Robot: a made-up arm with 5 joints. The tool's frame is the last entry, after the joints. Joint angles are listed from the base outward. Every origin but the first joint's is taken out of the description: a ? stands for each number. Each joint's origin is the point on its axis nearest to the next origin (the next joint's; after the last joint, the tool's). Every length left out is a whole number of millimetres.
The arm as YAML. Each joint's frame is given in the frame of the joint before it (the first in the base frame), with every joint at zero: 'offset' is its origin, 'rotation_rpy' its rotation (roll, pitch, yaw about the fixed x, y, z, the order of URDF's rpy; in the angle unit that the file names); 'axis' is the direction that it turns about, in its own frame. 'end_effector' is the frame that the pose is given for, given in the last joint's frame.
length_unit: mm
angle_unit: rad
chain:
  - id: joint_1
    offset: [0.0, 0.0, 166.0]
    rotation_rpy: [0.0, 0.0, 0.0]
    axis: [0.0, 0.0, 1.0]
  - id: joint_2
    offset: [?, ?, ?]
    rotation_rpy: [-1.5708, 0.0, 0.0]
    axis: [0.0, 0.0, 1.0]
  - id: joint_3
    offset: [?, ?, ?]
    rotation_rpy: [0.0, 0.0, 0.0]
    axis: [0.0, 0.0, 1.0]
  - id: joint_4
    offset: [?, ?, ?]
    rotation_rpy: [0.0, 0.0, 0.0]
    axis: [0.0, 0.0, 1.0]
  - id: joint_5
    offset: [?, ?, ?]
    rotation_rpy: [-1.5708, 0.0, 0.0]
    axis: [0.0, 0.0, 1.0]
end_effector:
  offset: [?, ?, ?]
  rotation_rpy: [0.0, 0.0, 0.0]
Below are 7 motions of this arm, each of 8 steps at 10 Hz.
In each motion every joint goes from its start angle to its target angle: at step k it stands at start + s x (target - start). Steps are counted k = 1, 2, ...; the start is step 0. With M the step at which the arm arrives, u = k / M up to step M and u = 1 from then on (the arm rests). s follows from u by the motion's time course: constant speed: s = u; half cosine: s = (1 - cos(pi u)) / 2; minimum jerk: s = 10 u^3 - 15 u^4 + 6 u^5.
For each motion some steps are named. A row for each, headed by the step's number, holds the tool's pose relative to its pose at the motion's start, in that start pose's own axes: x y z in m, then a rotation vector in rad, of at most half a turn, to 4 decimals.
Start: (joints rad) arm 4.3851 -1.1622 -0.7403 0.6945 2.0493
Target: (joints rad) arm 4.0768 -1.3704 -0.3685 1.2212 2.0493
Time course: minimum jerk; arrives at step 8
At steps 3, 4, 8:
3: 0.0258 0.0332 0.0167 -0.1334 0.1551 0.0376
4: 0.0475 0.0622 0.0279 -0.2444 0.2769 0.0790
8: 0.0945 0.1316 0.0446 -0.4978 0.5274 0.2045

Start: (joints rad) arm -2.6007 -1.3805 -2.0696 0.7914 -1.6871
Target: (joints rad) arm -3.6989 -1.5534 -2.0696 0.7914 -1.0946
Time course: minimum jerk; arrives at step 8
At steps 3, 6, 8:
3: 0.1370 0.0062 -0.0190 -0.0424 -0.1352 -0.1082
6: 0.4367 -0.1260 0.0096 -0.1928 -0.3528 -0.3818
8: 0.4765 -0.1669 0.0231 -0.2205 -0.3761 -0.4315

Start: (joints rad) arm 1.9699 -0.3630 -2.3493 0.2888 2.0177
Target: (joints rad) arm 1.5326 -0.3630 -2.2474 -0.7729 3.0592
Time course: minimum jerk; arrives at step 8
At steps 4, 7, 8:
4: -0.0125 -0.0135 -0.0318 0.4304 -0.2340 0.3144
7: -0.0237 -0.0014 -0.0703 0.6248 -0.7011 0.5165
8: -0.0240 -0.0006 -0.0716 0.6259 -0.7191 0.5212

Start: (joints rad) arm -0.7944 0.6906 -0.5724 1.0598 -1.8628
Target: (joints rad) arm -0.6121 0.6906 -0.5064 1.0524 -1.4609
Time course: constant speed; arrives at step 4
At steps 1, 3, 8:
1: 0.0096 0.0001 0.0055 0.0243 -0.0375 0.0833
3: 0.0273 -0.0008 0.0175 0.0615 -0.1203 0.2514
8: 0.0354 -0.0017 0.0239 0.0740 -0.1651 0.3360

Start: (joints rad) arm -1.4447 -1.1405 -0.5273 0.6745 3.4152
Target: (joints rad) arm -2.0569 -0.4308 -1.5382 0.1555 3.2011
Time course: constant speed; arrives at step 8
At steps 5, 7, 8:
5: -0.1923 -0.0170 -0.0632 0.2551 -0.5705 -0.0073
7: -0.2517 -0.0389 -0.0871 0.4000 -0.7840 -0.0564
8: -0.2762 -0.0526 -0.0991 0.4802 -0.8856 -0.0908

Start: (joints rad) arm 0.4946 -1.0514 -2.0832 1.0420 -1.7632
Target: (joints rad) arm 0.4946 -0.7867 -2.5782 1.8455 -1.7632
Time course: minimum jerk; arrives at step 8
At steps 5, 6, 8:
5: 0.0027 -0.0140 0.0290 0.4078 0.0794 0.0000
6: 0.0041 -0.0208 0.0335 0.5044 0.0983 0.0000
8: 0.0050 -0.0255 0.0358 0.5626 0.1096 0.0000

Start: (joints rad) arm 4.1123 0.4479 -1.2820 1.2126 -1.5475
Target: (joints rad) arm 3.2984 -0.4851 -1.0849 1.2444 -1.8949
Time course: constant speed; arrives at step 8
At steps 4, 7, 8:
4: -0.1568 -0.1448 -0.1203 -0.3501 0.0598 0.2288
7: -0.2053 -0.2958 -0.1619 -0.5825 -0.0248 0.4262
8: -0.2047 -0.3457 -0.1682 -0.6472 -0.0763 0.4952

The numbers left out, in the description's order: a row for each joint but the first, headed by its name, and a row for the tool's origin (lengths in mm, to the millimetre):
joint_2: 0.0 0.0 0.0
joint_3: 55.0 -294.0 0.0
joint_4: 62.0 272.0 0.0
joint_5: 64.0 82.0 0.0
tool: 0.0 0.0 0.0

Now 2 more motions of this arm.
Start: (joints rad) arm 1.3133 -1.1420 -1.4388 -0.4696 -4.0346
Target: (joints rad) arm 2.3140 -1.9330 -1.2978 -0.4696 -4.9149
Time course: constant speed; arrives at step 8
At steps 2, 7, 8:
2: 0.0116 -0.1021 -0.0570 0.1346 -0.0888 0.0308
7: 0.2341 -0.2688 -0.2383 0.5404 0.0094 0.1195
8: 0.2984 -0.2713 -0.2782 0.6068 0.0855 0.1381

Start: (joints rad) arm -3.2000 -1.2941 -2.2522 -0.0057 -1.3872
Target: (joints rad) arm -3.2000 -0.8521 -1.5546 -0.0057 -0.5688
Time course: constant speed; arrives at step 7
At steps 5, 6, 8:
5: -0.0689 -0.3709 0.0278 0.7335 -0.3780 0.5516
6: -0.0816 -0.4393 0.0020 0.8569 -0.5071 0.6439
8: -0.0933 -0.5022 -0.0329 0.9695 -0.6531 0.7260

